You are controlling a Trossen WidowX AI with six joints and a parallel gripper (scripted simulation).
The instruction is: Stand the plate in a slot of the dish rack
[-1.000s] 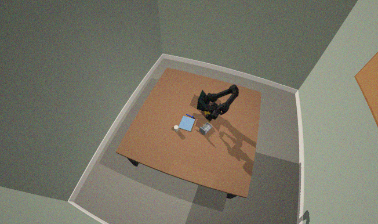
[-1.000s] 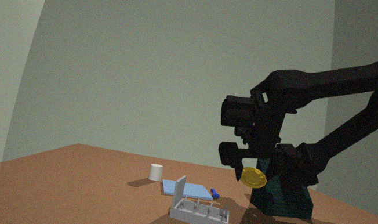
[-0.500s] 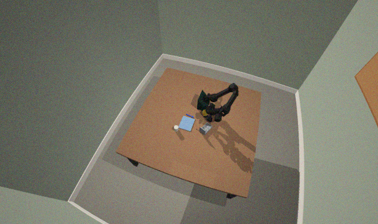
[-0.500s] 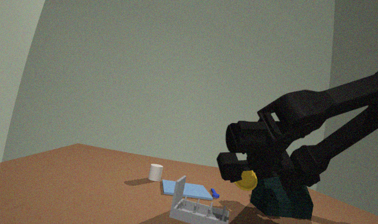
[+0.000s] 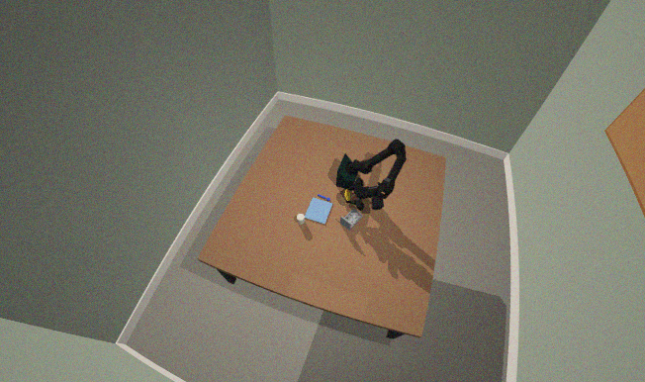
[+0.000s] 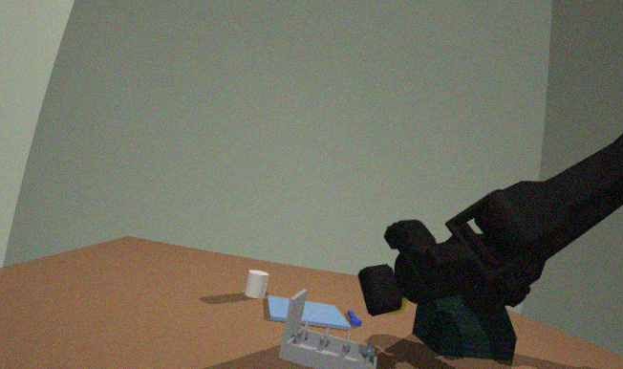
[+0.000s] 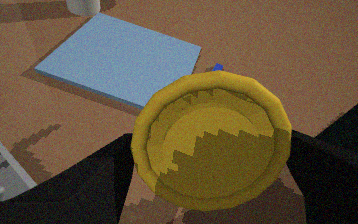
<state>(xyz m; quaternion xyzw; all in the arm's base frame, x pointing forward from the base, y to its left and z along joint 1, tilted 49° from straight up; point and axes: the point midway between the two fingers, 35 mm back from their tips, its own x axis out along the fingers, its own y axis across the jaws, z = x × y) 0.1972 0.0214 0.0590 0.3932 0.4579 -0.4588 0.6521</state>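
Right now the grey dish rack is 10 cm ahead of my gripper tip, 6 cm to the left of it and 7 cm below it. From my gripper tip the other things lie so: blue spoon 1 cm behind, 13 cm to the right, 8 cm below; light-blue pad 9 cm ahead, 14 cm to the right, 9 cm below; yellow plate 1 cm to the left.
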